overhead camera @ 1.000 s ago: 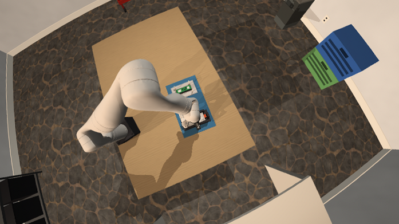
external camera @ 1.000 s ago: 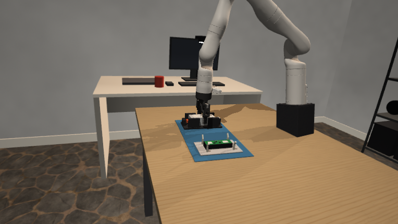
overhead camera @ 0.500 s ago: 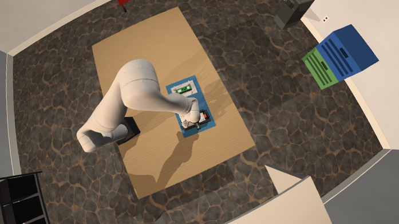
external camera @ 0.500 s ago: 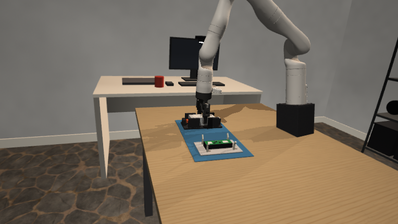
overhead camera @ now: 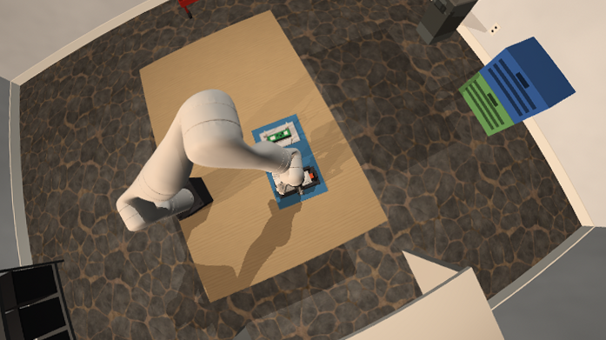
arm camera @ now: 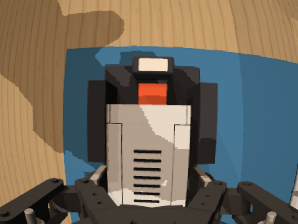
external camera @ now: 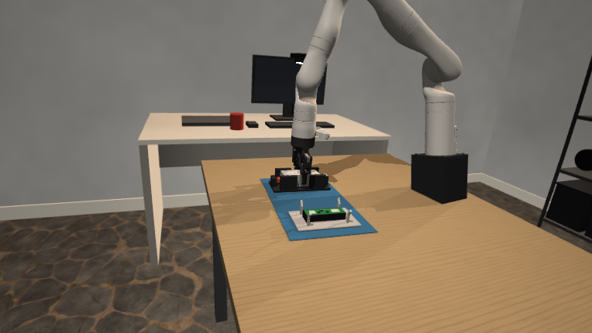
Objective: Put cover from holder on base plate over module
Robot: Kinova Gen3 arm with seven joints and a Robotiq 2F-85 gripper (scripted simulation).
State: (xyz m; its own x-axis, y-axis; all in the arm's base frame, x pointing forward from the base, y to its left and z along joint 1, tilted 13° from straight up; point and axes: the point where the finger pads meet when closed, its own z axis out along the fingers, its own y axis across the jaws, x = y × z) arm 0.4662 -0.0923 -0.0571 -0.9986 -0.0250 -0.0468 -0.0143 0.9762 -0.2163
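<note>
The cover is right at my hand.
</note>
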